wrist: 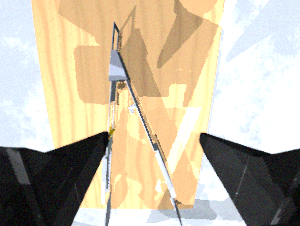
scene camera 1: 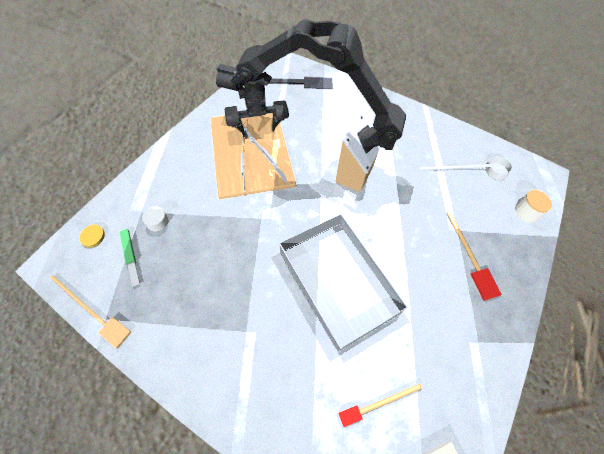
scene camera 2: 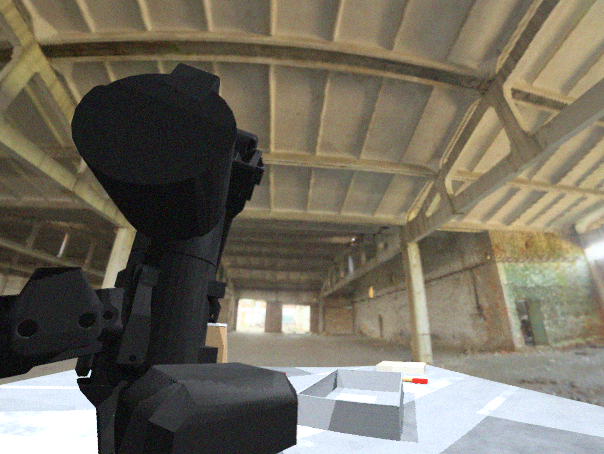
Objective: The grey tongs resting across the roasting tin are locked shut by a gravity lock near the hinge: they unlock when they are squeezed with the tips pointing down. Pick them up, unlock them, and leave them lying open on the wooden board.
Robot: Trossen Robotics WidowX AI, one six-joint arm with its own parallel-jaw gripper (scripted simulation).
My gripper (scene camera 1: 258, 132) is open, holding nothing. I also see a cork-topped jar (scene camera 1: 535, 204) and a wooden board (scene camera 1: 260, 175).
My gripper shows as well in the wrist view (wrist: 154, 136). The wooden board is seen too in the wrist view (wrist: 171, 60). The wrist view does not show the cork-topped jar: it is out of frame. Scene camera 2 does not show the cork-topped jar, which is hidden by my gripper.
